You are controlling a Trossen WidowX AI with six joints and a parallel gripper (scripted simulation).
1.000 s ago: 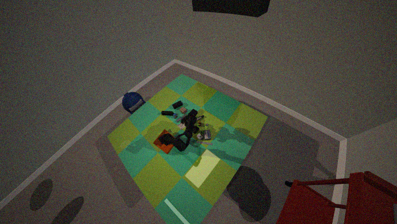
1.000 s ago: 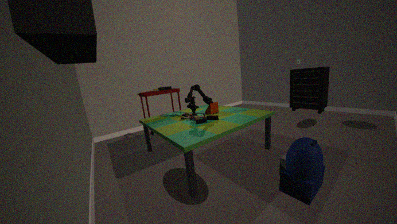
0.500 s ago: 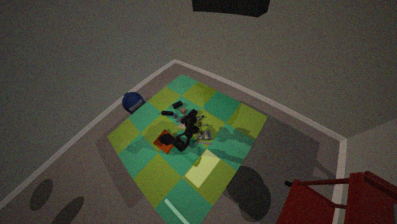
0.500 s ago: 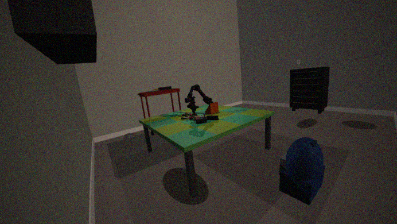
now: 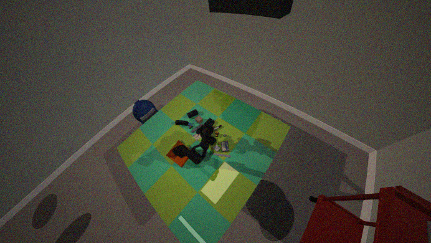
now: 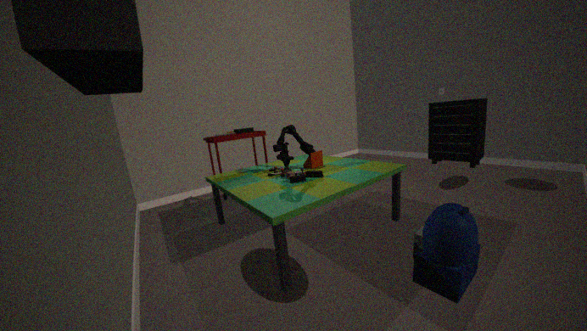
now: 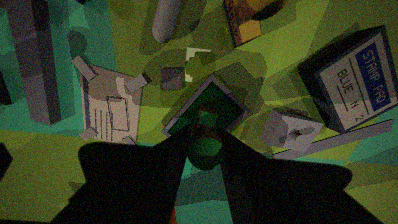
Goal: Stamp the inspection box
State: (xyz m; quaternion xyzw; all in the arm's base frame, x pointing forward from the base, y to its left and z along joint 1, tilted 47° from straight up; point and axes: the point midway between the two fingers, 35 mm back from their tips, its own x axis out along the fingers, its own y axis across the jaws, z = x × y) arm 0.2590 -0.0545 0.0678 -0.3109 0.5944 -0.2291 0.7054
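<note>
The white card is 1 cm behind my gripper tip, 12 cm to the left of it and 4 cm below it. Also, from my gripper tip: white marker: 16 cm ahead, 3 cm to the left, 3 cm below; grey block: 11 cm to the right, 2 cm below; green stamp: right at my gripper tip.
</note>
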